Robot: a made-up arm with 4 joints.
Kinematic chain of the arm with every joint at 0, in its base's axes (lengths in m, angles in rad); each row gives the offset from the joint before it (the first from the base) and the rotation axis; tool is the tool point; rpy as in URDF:
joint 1: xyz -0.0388 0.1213 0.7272 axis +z
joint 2: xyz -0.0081 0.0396 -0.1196 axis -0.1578 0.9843 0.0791
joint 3: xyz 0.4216 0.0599 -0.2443 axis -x
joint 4: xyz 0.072 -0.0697 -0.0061 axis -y
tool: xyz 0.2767 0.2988 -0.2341 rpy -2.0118 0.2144 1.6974
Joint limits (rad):
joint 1: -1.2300..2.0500
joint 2: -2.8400..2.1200
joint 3: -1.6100..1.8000
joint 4: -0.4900..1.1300
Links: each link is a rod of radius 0.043 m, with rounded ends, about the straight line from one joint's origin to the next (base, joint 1, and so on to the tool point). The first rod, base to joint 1, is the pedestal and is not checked.
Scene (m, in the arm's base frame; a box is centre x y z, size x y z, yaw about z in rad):
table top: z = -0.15
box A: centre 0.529 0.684 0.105 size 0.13 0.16 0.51 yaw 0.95
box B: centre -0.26 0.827 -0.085 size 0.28 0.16 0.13 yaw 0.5
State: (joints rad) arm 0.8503 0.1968 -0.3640 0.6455
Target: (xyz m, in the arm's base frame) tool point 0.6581 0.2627 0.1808
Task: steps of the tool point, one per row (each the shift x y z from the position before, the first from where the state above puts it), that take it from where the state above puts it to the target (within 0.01 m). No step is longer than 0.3 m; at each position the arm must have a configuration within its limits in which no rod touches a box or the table.
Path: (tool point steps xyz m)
1: 0.1656 -0.0508 0.2153
2: 0.1267 -0.1389 0.1949
3: 0.0940 -0.1022 -0.1323
4: 0.0567 -0.1245 -0.1311
5: 0.0077 -0.1279 -0.1126
6: -0.0289 -0.1240 -0.1038

